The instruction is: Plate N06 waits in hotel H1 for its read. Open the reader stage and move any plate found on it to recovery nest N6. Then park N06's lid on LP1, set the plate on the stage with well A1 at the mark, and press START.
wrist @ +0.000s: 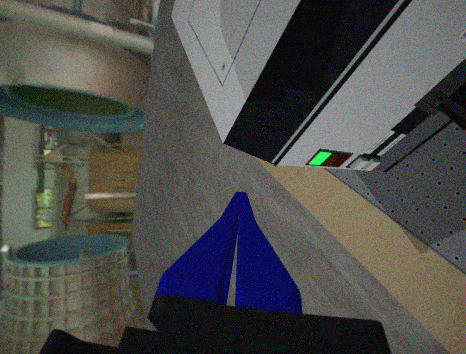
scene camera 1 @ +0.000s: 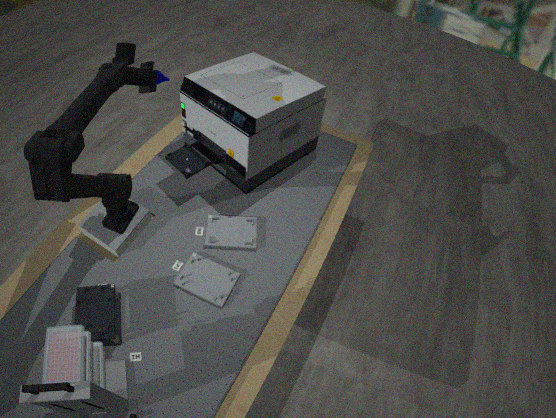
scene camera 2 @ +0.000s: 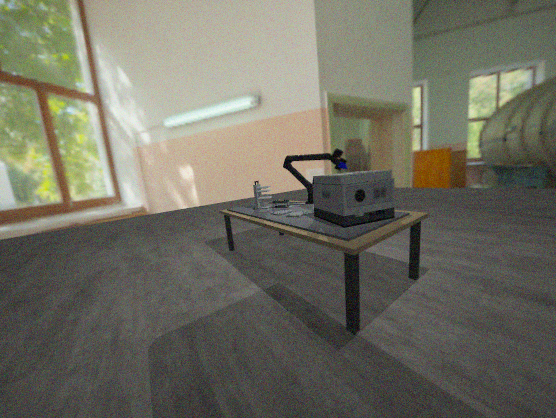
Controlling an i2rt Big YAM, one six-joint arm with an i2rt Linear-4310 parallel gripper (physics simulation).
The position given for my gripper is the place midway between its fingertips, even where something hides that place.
Note:
My gripper (wrist: 240,198) is shut, with nothing in its grasp. Also in view: a reader stage (scene camera 1: 195,163) and an N6 nest (scene camera 1: 233,232).

